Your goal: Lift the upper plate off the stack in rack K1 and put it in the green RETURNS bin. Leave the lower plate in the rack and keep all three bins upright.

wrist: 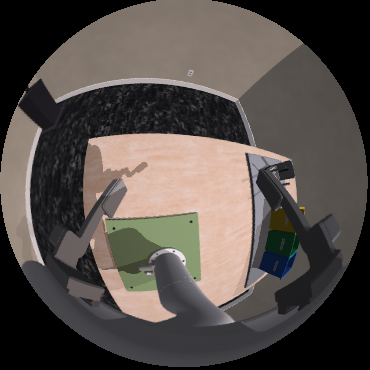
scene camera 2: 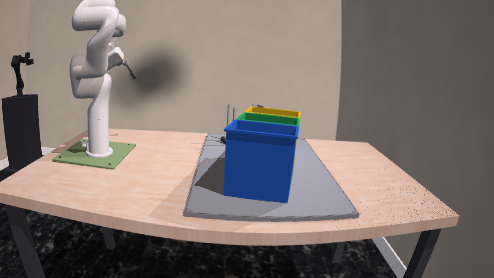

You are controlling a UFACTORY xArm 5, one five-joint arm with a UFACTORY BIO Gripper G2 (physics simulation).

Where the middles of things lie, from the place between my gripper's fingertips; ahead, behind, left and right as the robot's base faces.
Right now the green bin (wrist: 285,243) is 610 mm ahead of my hand, 370 mm to the right of it and 150 mm below it. From my hand the other things lie so: blue bin (scene camera 2: 259,156): 580 mm ahead, 500 mm to the right, 150 mm below.
